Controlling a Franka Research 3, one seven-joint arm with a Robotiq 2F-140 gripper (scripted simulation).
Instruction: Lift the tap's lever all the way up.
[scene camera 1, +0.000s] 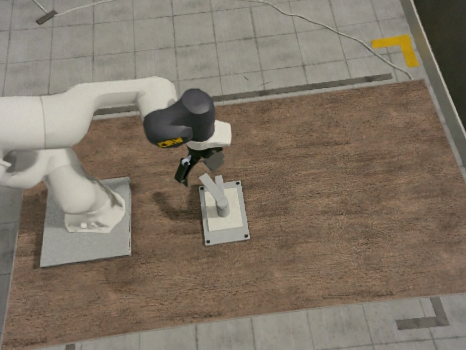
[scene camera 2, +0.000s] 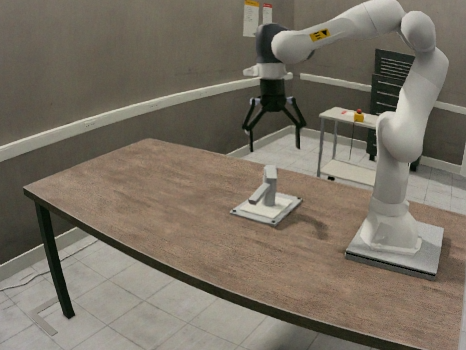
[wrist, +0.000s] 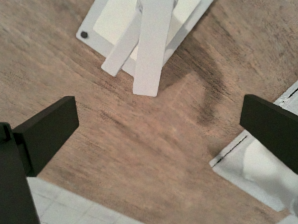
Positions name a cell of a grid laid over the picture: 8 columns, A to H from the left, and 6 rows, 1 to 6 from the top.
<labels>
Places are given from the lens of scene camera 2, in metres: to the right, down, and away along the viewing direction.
my gripper (scene camera 2: E3): 0.13, -0.08, 1.27
white tap (scene camera 2: E4): 0.13, 0.11, 1.43
</labels>
